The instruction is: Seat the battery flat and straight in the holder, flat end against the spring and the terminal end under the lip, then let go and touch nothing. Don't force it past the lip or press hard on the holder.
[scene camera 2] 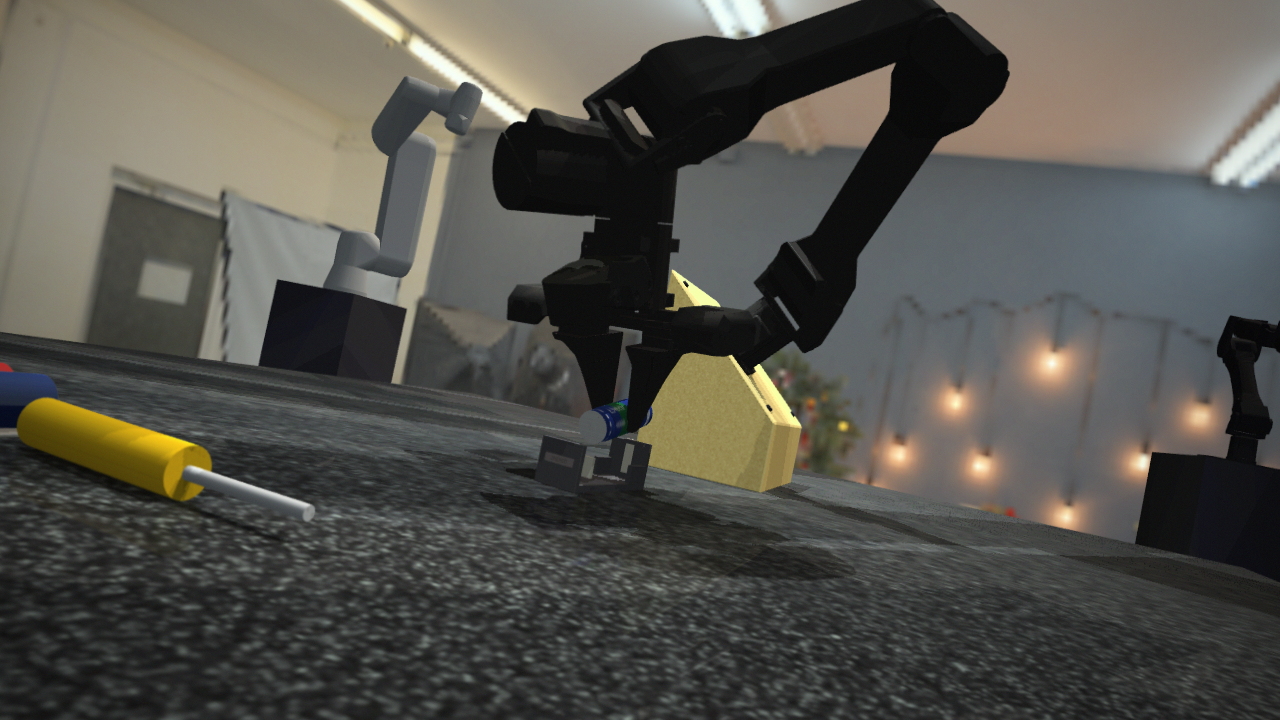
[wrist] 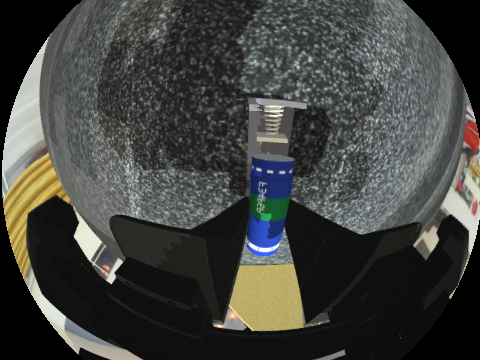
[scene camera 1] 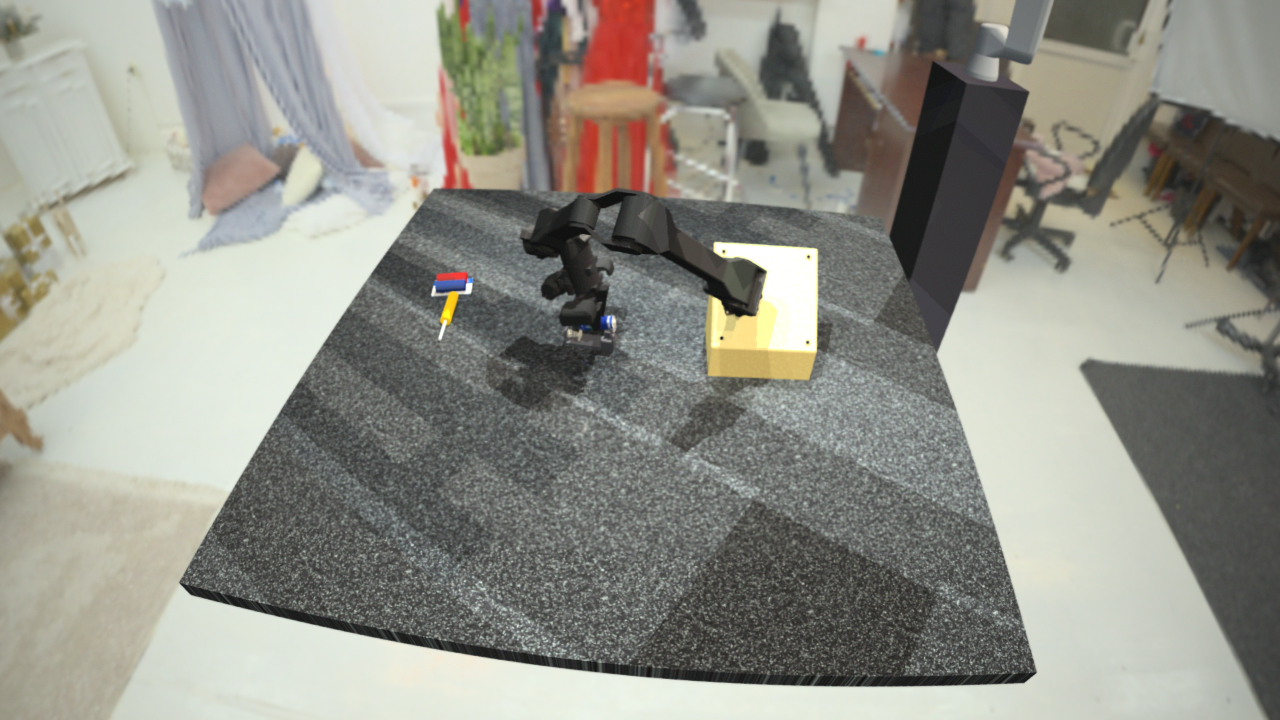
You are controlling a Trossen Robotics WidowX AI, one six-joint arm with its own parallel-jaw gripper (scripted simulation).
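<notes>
My gripper (scene camera 1: 598, 326) is visible to me, and I find it again at (scene camera 2: 617, 428) as well as at (wrist: 266, 203). I also see a yellow-handled screwdriver (scene camera 2: 179, 470).
</notes>
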